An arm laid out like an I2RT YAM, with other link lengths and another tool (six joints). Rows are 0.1 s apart.
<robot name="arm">
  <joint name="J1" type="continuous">
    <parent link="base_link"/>
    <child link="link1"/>
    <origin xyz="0 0 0.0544"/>
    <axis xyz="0 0 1"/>
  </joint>
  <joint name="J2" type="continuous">
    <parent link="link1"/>
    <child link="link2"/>
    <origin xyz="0.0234 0.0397 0.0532" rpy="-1.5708 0 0"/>
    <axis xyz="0 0 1"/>
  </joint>
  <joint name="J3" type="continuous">
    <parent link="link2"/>
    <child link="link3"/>
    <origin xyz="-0.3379 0 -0.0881" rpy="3.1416 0 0"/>
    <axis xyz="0 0 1"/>
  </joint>
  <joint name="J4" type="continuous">
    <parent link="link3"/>
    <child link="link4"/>
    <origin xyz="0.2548 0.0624 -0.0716"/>
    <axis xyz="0 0 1"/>
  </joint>
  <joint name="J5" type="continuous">
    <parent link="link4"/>
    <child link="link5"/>
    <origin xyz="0.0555 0.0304 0.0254" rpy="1.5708 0 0"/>
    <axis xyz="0 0 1"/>
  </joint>
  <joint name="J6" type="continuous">
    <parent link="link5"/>
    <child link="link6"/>
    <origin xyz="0.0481 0 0.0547" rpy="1.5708 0 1.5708"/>
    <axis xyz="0 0 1"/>
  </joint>
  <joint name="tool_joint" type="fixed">
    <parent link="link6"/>
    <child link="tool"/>
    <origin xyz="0.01 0.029 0.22" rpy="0 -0.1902 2.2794"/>
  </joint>
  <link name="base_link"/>
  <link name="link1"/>
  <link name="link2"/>
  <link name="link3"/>
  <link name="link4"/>
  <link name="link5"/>
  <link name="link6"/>
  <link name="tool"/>
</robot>
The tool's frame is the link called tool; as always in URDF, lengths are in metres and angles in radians. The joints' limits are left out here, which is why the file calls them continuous.
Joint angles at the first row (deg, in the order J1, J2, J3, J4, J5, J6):
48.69, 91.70, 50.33, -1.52, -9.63, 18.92
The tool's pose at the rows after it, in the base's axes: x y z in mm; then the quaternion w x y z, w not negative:
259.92 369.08 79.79 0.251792 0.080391 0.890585 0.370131
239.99 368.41 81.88 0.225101 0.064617 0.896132 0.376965
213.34 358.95 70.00 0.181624 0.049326 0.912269 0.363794
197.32 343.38 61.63 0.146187 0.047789 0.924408 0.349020
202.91 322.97 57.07 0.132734 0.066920 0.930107 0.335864
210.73 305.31 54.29 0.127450 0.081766 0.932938 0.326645
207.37 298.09 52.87 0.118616 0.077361 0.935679 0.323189
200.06 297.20 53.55 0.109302 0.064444 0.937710 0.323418
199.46 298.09 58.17 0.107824 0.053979 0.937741 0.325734
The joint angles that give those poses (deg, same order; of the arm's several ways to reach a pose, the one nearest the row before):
48.69, 88.12, 49.56, -3.84, -10.94, 18.57
48.55, 86.91, 49.52, -6.41, -14.44, 17.71
48.18, 87.00, 49.52, -11.18, -18.24, 16.32
46.37, 87.00, 49.52, -15.79, -21.54, 14.76
42.37, 87.00, 49.52, -18.94, -23.51, 13.19
38.68, 87.00, 49.52, -21.21, -24.84, 11.27
37.41, 87.00, 49.54, -22.98, -26.02, 9.41
37.43, 87.00, 49.82, -24.49, -27.05, 7.84
37.30, 87.00, 50.85, -25.87, -27.64, 6.48

